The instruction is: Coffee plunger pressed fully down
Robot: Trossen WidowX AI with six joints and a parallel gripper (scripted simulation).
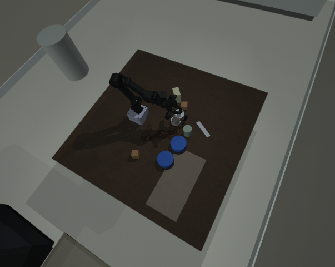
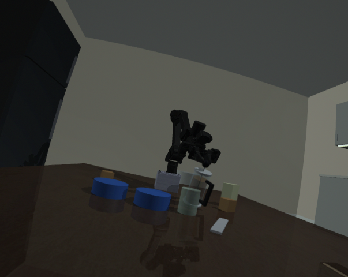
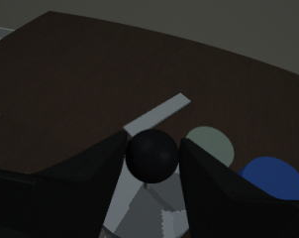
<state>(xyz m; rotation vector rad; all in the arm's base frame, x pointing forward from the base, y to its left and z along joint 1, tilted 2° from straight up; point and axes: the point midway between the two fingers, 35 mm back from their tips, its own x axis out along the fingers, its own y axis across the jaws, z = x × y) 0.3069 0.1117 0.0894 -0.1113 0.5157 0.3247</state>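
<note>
The coffee press lies 9 cm below my gripper tip and 2 cm behind it. The rest, counted from my gripper tip: flat grey bar (18 cm below, 17 cm ahead, 4 cm to the left); pale yellow block (17 cm to the left, 16 cm behind, 12 cm below); pale green cylinder (14 cm below, 8 cm ahead, 5 cm to the right).
</note>
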